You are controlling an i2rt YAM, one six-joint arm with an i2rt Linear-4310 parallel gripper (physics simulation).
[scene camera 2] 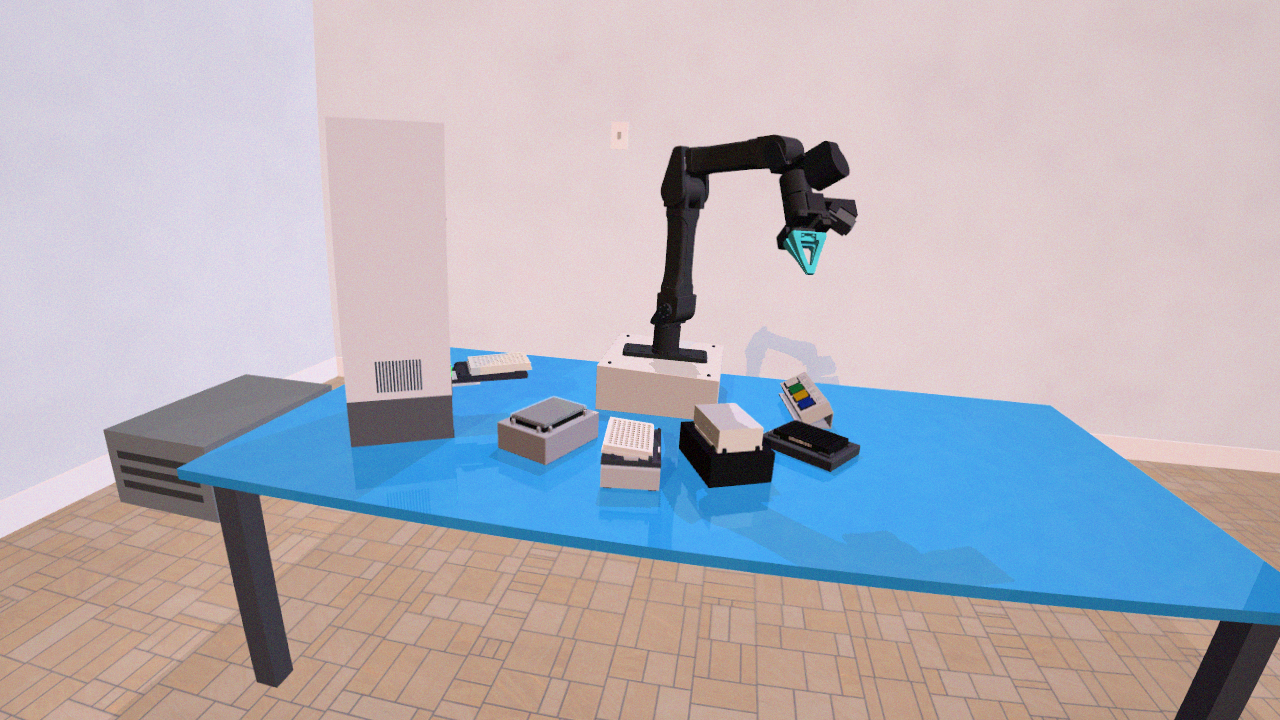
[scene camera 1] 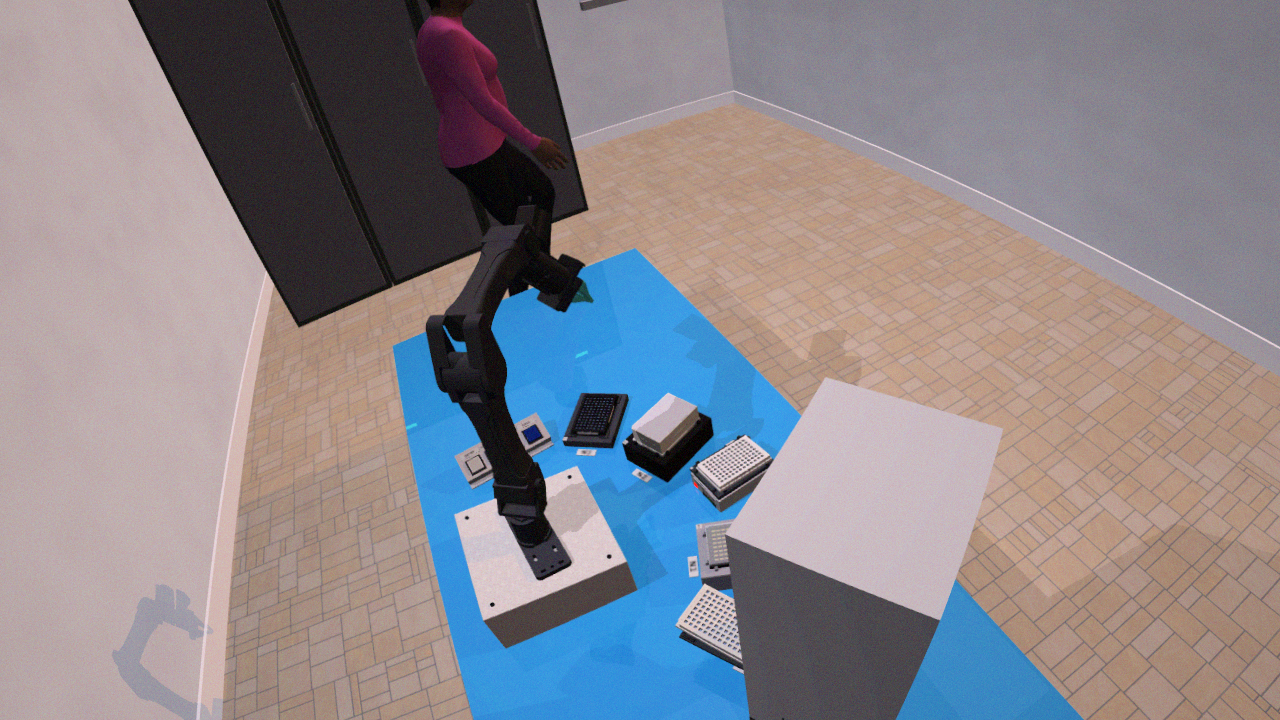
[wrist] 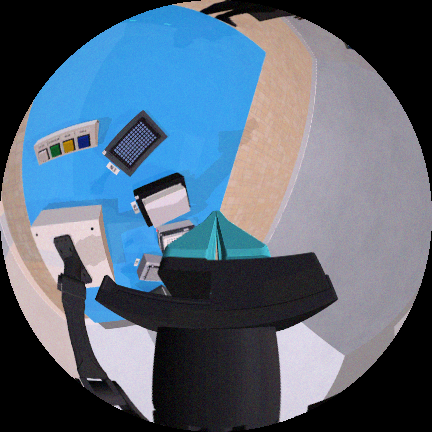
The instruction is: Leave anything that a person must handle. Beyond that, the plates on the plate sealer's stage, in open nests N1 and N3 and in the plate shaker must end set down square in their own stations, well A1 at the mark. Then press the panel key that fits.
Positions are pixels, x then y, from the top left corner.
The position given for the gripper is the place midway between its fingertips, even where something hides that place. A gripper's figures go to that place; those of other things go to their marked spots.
Labels:
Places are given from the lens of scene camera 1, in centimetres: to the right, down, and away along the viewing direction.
gripper [scene camera 1: 591, 300]: -10, -12, 125
button panel [scene camera 1: 474, 462]: -38, 23, 139
station N3 [scene camera 1: 608, 441]: -7, 18, 142

